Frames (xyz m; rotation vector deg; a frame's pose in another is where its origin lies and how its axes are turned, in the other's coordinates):
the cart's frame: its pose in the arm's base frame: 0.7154 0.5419 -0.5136 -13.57 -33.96 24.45
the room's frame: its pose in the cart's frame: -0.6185 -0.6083 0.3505 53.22 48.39 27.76
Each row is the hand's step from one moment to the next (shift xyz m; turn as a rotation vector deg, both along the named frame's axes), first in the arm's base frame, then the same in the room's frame.
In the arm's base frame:
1: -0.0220 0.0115 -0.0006 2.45 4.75 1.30
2: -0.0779 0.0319 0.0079 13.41 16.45 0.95
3: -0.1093 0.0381 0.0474 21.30 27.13 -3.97
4: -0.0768 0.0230 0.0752 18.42 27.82 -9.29
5: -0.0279 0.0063 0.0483 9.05 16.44 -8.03
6: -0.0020 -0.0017 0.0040 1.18 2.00 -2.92
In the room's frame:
1: -0.0005 0.0208 -0.0136 4.77 1.57 2.24
2: -0.0119 0.0739 -0.0394 19.81 0.34 7.67
3: -0.0324 0.1182 -0.0252 33.83 -1.66 7.63
4: -0.0375 0.1019 0.0169 34.54 -2.00 1.60
5: -0.0212 0.0464 0.0234 20.26 -1.21 -2.19
6: -0.0035 0.0024 0.0022 3.04 -1.17 -1.81

